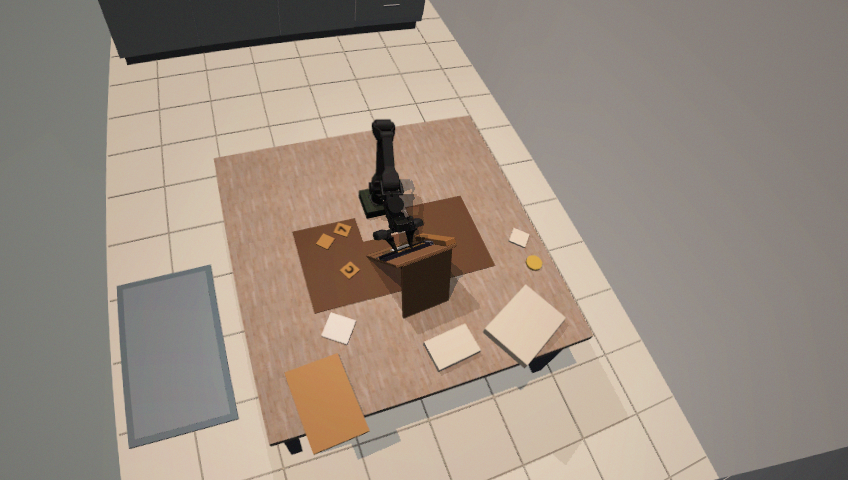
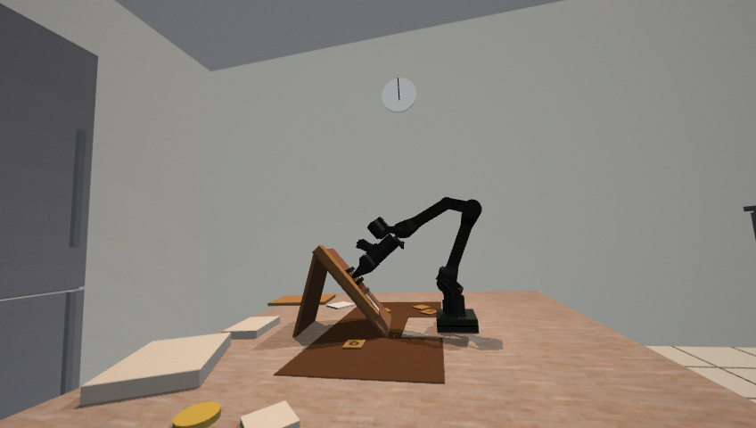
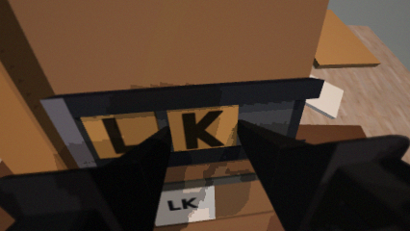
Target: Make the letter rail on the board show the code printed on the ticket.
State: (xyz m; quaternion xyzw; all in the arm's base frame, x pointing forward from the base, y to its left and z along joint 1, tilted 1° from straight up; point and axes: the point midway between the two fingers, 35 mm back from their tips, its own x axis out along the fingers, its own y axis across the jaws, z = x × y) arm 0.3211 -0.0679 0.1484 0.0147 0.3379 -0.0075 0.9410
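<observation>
My gripper tip is now 60 mm past the white ticket, 30 mm to the right of it and 90 mm above it. Round my gripper tip: c tile: 90 mm behind, 180 mm to the right, 170 mm below; cream slab: 370 mm ahead, 30 mm to the left, 160 mm below; small white card: 60 mm ahead, 560 mm to the left, 170 mm below.
</observation>
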